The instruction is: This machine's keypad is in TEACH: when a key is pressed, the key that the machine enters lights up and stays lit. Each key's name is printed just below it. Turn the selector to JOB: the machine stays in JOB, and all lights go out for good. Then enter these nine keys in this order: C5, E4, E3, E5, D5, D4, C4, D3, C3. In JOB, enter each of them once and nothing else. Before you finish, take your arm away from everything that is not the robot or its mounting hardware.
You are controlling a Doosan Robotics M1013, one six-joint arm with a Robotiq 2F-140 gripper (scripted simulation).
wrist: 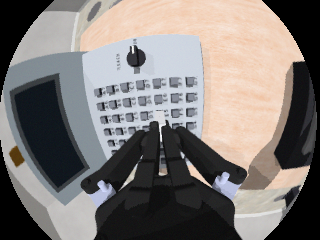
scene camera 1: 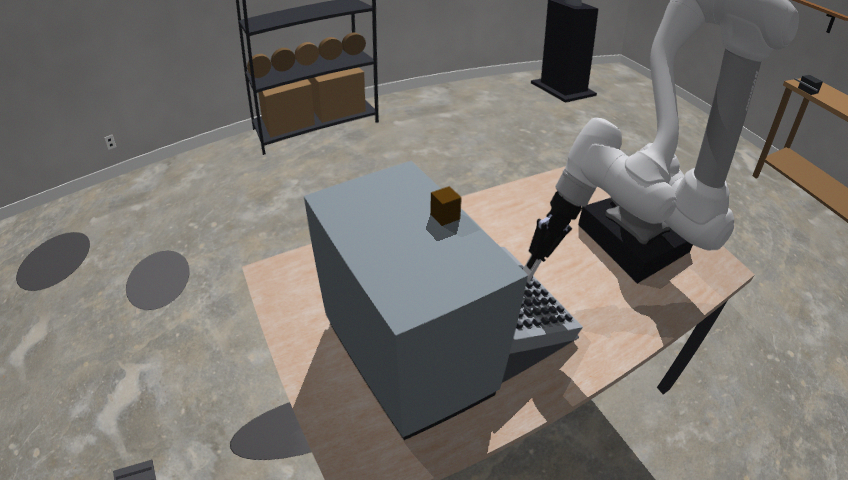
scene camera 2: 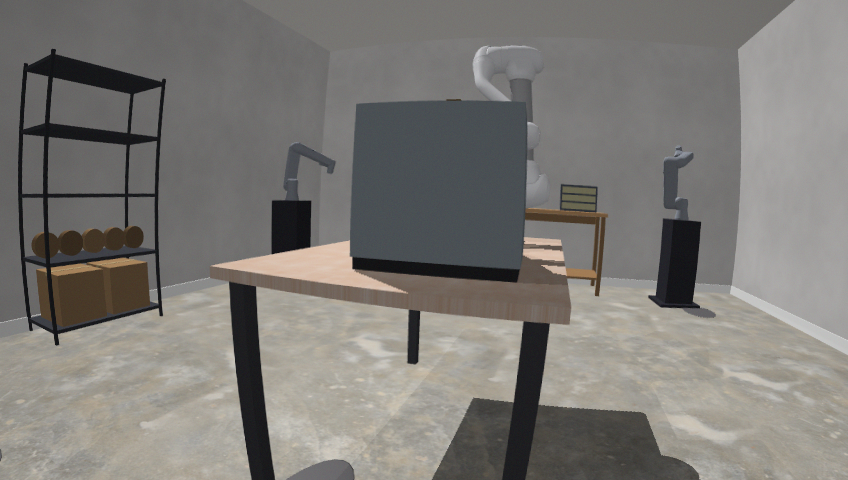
my gripper: wrist; scene camera 1; not seen in scene camera 2 (hidden by a grey machine)
same spot on my gripper: [scene camera 1: 542, 241] = [wrist: 133, 168]
